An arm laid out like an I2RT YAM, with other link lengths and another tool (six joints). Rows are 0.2 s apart.
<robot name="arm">
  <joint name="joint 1" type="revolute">
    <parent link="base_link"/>
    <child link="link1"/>
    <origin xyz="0 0 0.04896" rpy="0 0 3.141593"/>
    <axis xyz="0 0 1"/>
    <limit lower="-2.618" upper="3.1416"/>
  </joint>
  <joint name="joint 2" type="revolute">
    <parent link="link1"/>
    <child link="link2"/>
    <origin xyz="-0.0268 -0.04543 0.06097" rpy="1.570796 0 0"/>
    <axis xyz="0 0 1"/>
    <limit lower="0" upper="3.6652"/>
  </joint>
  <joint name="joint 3" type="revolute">
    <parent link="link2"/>
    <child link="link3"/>
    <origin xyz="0.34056 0 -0.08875" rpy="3.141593 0 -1.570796"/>
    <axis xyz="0 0 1"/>
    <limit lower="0" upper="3.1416"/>
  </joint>
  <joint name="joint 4" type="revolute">
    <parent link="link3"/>
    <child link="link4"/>
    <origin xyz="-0.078 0.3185 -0.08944" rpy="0 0 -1.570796"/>
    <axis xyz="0 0 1"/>
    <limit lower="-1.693" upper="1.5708"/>
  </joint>
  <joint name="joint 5" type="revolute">
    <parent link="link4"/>
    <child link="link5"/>
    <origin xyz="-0.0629 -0.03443 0.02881" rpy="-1.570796 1.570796 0"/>
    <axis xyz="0 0 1"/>
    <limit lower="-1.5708" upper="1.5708"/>
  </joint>
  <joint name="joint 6" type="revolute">
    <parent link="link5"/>
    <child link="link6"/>
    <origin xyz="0 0.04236 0.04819" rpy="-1.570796 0 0"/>
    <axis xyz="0 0 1"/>
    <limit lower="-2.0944" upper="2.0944"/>
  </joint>
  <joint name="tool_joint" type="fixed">
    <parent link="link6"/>
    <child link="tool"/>
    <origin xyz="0.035 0.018 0.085" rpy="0 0.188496 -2.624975"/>
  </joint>
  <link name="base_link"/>
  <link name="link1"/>
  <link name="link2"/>
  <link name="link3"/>
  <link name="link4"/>
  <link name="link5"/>
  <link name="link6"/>
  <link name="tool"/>
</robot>
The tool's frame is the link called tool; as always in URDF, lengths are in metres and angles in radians.
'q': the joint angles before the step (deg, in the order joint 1, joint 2, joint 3, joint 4, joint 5, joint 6). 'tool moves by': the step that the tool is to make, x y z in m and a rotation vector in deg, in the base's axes. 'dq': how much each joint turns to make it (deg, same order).
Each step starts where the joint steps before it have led.
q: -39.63, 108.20, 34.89, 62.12, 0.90, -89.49
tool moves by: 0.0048, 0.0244, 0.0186, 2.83, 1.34, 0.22
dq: 3.27, -5.77, -0.07, -8.57, 2.66, 2.04
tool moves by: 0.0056, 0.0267, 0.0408, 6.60, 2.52, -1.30
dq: 3.74, -9.13, 3.90, -19.35, 3.62, 5.35
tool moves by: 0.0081, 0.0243, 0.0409, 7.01, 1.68, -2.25
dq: 3.61, -5.39, 6.38, -17.91, 3.32, 7.15
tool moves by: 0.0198, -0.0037, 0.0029, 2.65, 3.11, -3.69
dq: 1.76, 3.74, 6.47, -7.49, 4.35, 3.48
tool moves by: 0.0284, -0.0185, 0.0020, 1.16, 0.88, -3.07
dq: 0.09, 5.70, 7.34, -3.60, 2.34, 2.31
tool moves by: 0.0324, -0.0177, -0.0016, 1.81, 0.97, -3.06
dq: 0.26, 6.50, 8.50, -4.63, 2.07, 3.00
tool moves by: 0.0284, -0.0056, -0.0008, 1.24, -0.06, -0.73
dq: 0.84, 4.67, 6.33, -2.82, 0.59, 1.96
